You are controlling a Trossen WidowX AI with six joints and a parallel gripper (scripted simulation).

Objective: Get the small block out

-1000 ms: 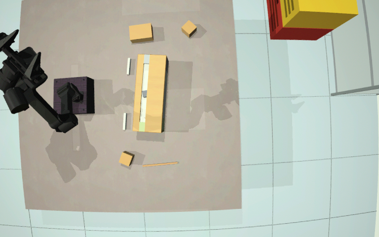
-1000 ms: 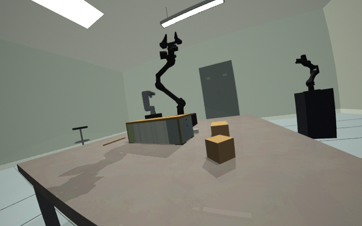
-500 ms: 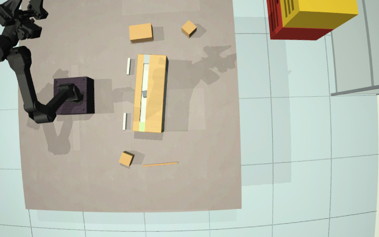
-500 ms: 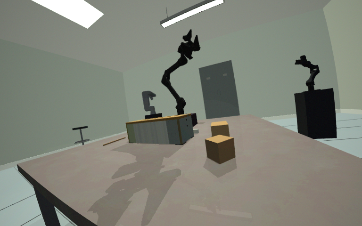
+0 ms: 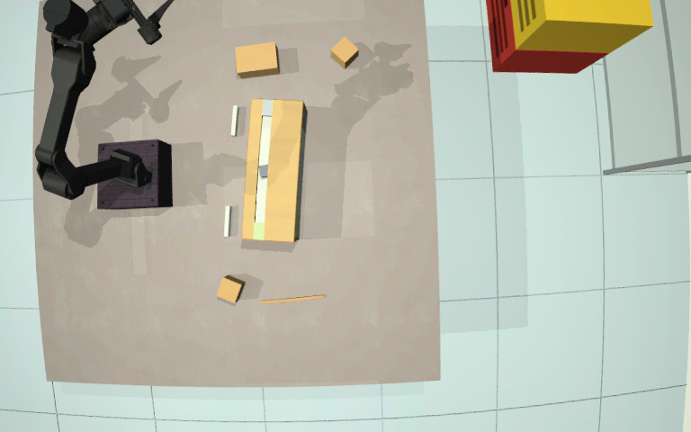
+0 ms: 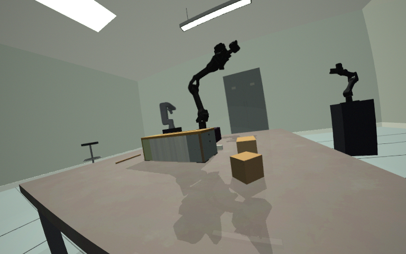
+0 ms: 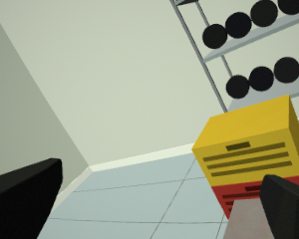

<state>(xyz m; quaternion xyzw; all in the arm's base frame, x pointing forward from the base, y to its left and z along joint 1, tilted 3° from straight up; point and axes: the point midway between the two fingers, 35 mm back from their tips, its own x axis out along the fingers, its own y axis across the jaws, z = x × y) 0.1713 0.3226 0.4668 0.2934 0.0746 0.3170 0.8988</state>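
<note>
My gripper tip is 47 cm above the grey block, 32 cm to the left of it and 16 cm short of it. Also, from my gripper tip: thin stick (69 cm to the right, 55 cm below, 25 cm ahead); tan slab (53 cm below, 8 cm ahead, 1 cm to the left).
</note>
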